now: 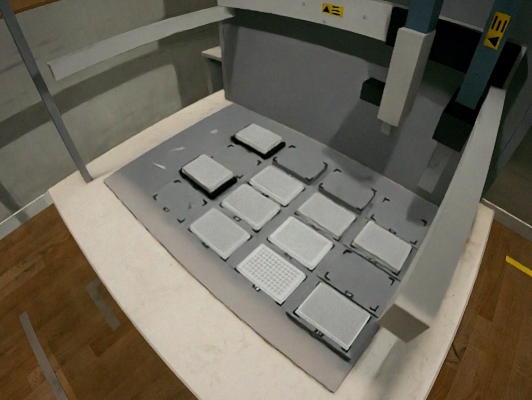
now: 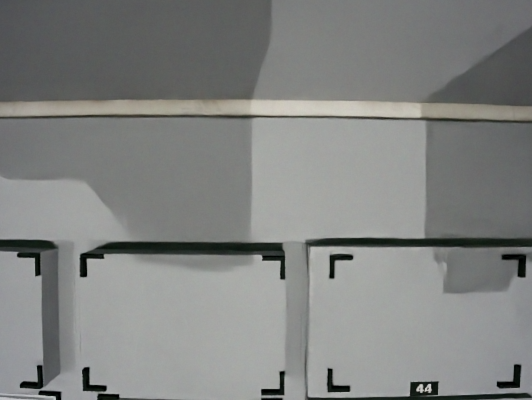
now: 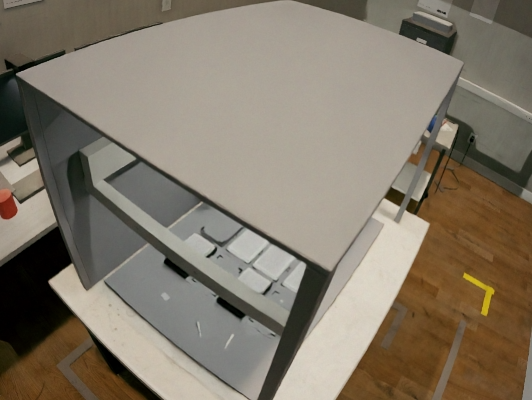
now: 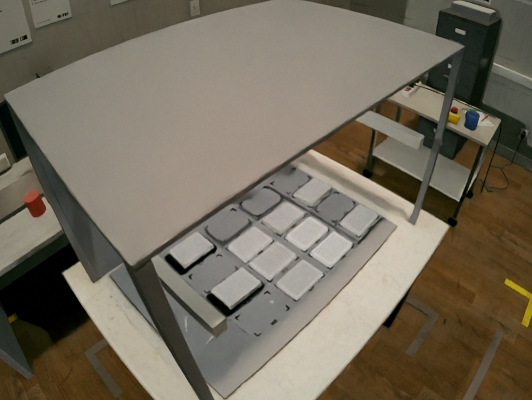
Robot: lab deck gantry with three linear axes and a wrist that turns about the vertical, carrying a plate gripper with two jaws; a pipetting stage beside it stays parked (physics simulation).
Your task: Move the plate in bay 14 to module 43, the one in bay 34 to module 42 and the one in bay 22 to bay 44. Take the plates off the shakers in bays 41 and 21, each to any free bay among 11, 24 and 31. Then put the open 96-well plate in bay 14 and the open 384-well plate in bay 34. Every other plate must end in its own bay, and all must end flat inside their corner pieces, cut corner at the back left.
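Places are measured from the robot's base along level axes (x ahead, y left, z up), in centimetres.
Pixels of known places: gripper, fingertip midpoint: (image 1: 431, 176); robot's base at its link origin: (image 1: 154, 197) (image 3: 274, 335) (image 4: 257, 335).
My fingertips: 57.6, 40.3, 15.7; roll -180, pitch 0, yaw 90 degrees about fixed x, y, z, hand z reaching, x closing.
Ahead of a thing's pixels: the offset from my fingertips to its middle, as dx, dy, dz. "spot": to the spot under its first point.
My gripper (image 1: 430, 181) hangs high at the back right, partly behind a beam; its jaw state is unclear. Plates stand on shakers 41 @(-51.2, -4.0, -12.8) (image 1: 258, 137) (image 4: 191, 249) and 21 @(-51.2, -25.4, -12.8) (image 1: 207, 173) (image 4: 235, 287). Plates also sit in bay 14 @(spot: -2.2, -36.4, -12.8) (image 1: 332, 314) (image 4: 358, 220), bay 34 @(spot: -2.1, -15.2, -12.8) (image 1: 382, 245) (image 4: 312, 191) and bay 22 @(spot: -34.3, -25.4, -14.1) (image 1: 250, 205) (image 4: 272, 260). The open 96-well plate @(-18.4, -36.0, -15.0) (image 1: 271, 271) (image 4: 331, 248) is in bay 13. Module 43 @(-18.4, -3.9, -14.6) (image 1: 347, 190) (image 2: 182, 320), module 42 @(-34.8, -3.9, -14.6) (image 1: 300, 162) (image 2: 17, 315) and bay 44 @(spot: -3.9, -4.1, -14.2) (image 2: 400, 325) are empty. I cannot identify the open 384-well plate.
Other plates sit in bay 12 @(spot: -33.9, -36.2, -14.3) (image 1: 220, 232), bay 32 @(spot: -34.3, -15.3, -14.3) (image 1: 276, 184), bay 23 @(spot: -18.2, -25.8, -14.6) (image 1: 300, 242) and bay 33 @(spot: -18.0, -15.3, -14.3) (image 1: 326, 215). Bays 11 @(spot: -51.8, -35.1, -15.7) (image 1: 180, 197), 31 (image 1: 242, 159) and 24 @(spot: -1.9, -25.3, -14.3) (image 1: 360, 279) are empty. The pipetting stage (image 1: 404, 77) hangs left of the gripper.
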